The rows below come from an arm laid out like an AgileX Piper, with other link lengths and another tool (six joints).
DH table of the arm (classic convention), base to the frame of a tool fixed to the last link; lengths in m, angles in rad. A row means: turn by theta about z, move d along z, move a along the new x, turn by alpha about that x. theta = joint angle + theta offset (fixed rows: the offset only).
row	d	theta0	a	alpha
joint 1	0.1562	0	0	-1.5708
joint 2	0	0.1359	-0.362	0
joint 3	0	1.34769	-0.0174	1.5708
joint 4	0.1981	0	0	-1.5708
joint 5	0	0	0	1.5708
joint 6	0.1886	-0.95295	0.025	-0.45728
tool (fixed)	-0.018	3.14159	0	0
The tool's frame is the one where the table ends.
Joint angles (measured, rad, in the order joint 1, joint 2, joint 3, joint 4, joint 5, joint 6), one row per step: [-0.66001, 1.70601, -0.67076, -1.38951, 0.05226, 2.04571]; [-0.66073, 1.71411, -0.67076, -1.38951, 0.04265, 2.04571]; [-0.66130, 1.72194, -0.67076, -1.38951, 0.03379, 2.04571]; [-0.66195, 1.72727, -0.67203, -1.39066, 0.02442, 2.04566]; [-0.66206, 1.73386, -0.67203, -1.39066, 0.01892, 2.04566]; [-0.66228, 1.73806, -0.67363, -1.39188, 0.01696, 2.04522]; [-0.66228, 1.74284, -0.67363, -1.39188, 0.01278, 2.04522]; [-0.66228, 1.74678, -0.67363, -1.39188, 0.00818, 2.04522]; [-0.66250, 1.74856, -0.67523, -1.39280, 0.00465, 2.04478]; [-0.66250, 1.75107, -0.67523, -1.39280, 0.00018, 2.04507]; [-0.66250, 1.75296, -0.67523, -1.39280, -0.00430, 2.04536]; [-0.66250, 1.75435, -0.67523, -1.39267, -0.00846, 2.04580]
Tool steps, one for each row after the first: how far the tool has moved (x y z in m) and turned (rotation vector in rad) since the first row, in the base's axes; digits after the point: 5 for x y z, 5 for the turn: [0.00144, 0.00066, -0.00253, 0.00999, 0.00031, 0.00476]; [0.00277, 0.00129, -0.00497, 0.01945, 0.00084, 0.00919]; [0.00437, 0.00176, -0.00637, 0.02634, -0.00150, 0.01479]; [0.00528, 0.00219, -0.00842, 0.03333, 0.00016, 0.01771]; [0.00601, 0.00191, -0.00938, 0.03525, 0.00155, 0.01992]; [0.00670, 0.00227, -0.01087, 0.04044, 0.00262, 0.02220]; [0.00742, 0.00270, -0.01210, 0.04533, 0.00276, 0.02471]; [0.00828, 0.00266, -0.01232, 0.04672, 0.00114, 0.02758]; [0.00893, 0.00312, -0.01311, 0.05078, 0.00013, 0.02979]; [0.00958, 0.00359, -0.01369, 0.05447, -0.00137, 0.03200]; [0.01016, 0.00404, -0.01412, 0.05779, -0.00315, 0.03382]
